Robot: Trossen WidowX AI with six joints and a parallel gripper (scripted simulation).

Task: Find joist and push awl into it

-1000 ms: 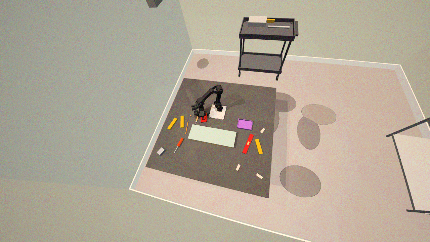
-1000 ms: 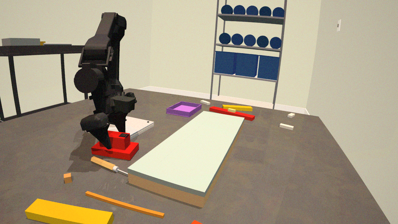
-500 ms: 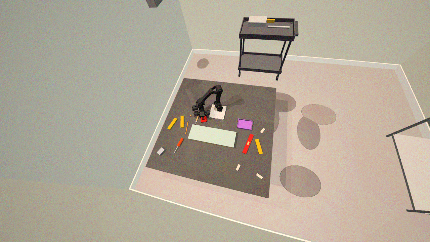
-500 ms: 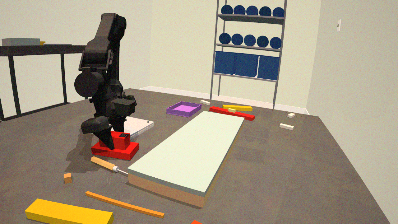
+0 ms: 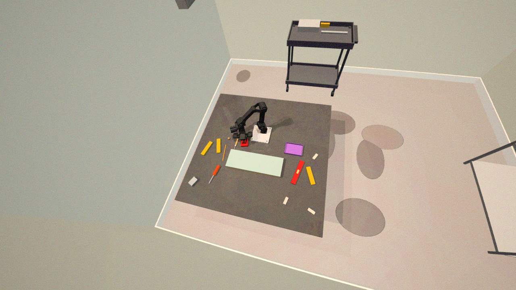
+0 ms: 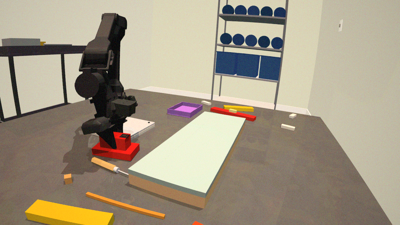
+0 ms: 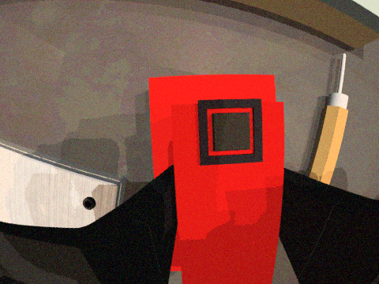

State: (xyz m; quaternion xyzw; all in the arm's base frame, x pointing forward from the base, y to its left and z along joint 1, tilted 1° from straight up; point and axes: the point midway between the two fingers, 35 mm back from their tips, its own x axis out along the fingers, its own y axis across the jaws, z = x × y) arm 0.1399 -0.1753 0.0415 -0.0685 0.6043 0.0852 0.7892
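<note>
Right now my gripper tip is 80 mm to the left of the awl, 50 mm short of it and 20 mm above it. Also, from my gripper tip: small orange cube 170 mm to the right, 20 mm below, 20 mm behind; red stud finder 20 mm above, 10 mm ahead; square indicator light 30 mm above, 20 mm ahead.
</note>
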